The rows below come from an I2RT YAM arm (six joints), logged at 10 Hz.
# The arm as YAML. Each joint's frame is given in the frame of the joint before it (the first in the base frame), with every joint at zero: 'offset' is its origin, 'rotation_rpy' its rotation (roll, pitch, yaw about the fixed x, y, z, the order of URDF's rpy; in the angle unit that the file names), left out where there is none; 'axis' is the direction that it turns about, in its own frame. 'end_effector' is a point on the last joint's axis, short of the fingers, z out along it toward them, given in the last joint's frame.
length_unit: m
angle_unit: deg
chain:
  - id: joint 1
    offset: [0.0, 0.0, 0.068]
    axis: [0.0, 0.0, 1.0]
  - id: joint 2
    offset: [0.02, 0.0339, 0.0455]
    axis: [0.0, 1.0, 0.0]
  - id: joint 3
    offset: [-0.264, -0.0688, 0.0]
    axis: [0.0, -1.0, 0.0]
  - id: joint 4
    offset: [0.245, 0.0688, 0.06]
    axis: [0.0, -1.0, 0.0]
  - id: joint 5
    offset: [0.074, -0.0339, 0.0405]
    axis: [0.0, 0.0, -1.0]
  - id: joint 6
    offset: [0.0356, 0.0, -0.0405]
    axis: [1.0, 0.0, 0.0]
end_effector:
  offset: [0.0, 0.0, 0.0]
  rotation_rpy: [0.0, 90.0, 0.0]
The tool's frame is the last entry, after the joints.
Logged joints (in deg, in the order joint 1, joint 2, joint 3, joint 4, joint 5, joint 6), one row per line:
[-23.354, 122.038, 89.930, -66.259, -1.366, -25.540]
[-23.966, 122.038, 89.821, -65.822, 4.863, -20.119]
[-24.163, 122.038, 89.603, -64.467, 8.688, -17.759]
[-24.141, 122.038, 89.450, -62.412, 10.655, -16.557]
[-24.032, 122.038, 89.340, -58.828, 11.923, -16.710]
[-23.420, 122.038, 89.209, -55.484, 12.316, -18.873]
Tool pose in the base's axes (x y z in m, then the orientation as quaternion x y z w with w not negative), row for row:
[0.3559, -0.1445, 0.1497, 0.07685, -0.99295, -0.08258, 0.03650]
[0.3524, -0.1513, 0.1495, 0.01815, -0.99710, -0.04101, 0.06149]
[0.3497, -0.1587, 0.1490, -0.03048, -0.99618, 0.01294, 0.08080]
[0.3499, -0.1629, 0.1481, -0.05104, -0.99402, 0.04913, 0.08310]
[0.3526, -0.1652, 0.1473, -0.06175, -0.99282, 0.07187, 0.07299]
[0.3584, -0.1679, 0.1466, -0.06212, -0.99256, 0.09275, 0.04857]
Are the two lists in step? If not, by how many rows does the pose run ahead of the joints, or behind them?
The pose runs 1 row behind the joints: the pose in row i belongs to the joints in row i - 1.
